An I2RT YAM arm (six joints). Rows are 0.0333 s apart.
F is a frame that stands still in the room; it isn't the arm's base.
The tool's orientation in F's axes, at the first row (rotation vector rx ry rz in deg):
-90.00, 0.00, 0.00
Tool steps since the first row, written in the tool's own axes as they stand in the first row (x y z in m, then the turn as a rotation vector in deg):
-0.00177, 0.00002, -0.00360, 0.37, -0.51, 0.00
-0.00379, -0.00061, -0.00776, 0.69, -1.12, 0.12
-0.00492, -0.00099, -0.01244, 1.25, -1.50, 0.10
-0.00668, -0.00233, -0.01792, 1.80, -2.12, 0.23
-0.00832, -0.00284, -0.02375, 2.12, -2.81, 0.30
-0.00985, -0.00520, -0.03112, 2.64, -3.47, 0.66
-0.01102, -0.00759, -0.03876, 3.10, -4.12, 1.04
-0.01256, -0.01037, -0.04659, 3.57, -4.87, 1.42
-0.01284, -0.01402, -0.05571, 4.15, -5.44, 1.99
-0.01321, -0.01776, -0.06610, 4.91, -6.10, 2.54
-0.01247, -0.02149, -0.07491, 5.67, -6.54, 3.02
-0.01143, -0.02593, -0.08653, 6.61, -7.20, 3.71
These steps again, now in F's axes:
-0.00177, -0.00360, -0.00002, 0.37, 0.00, 0.51
-0.00379, -0.00776, 0.00061, 0.69, 0.12, 1.12
-0.00492, -0.01244, 0.00099, 1.25, 0.10, 1.50
-0.00668, -0.01792, 0.00233, 1.80, 0.23, 2.12
-0.00832, -0.02375, 0.00284, 2.12, 0.30, 2.81
-0.00985, -0.03112, 0.00520, 2.64, 0.66, 3.47
-0.01102, -0.03876, 0.00759, 3.10, 1.04, 4.12
-0.01256, -0.04659, 0.01037, 3.57, 1.42, 4.87
-0.01284, -0.05571, 0.01402, 4.15, 1.99, 5.44
-0.01321, -0.06610, 0.01776, 4.91, 2.54, 6.10
-0.01247, -0.07491, 0.02149, 5.67, 3.02, 6.54
-0.01143, -0.08653, 0.02593, 6.61, 3.71, 7.20

